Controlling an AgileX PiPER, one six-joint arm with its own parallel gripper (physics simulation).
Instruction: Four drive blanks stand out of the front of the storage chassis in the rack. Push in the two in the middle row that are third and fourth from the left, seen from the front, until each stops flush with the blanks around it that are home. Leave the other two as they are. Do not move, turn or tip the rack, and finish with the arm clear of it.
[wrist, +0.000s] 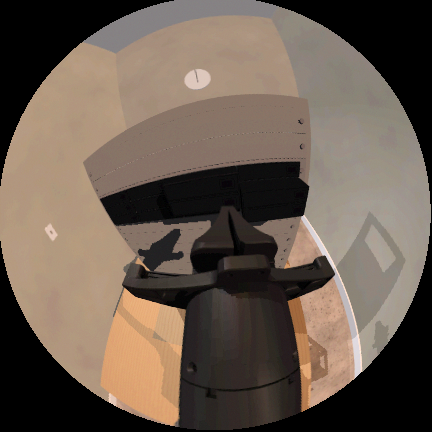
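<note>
The black storage chassis (200, 192) spans the light brown rack (200, 117) as a dark band. At its right end a blank (277, 197) stands out, its corner jutting past the face above it. Left of it, across a vertical step, is another dark blank (200, 197). The dark fronts blend together, so how far each of the others stands out is hard to tell. My gripper (226, 213) is shut and empty, with its tips over the chassis's lower part near that step. Whether the tips touch a blank cannot be told; the fingers hide part of the lower edge.
Rack panels continue above and below the chassis, and a dark shadow lies on the lower panel at left. A wooden surface (135, 345) lies below, beside a speckled surface (330, 315) with a white edge. A pale disc (197, 79) and a small plate (51, 232) are on the walls.
</note>
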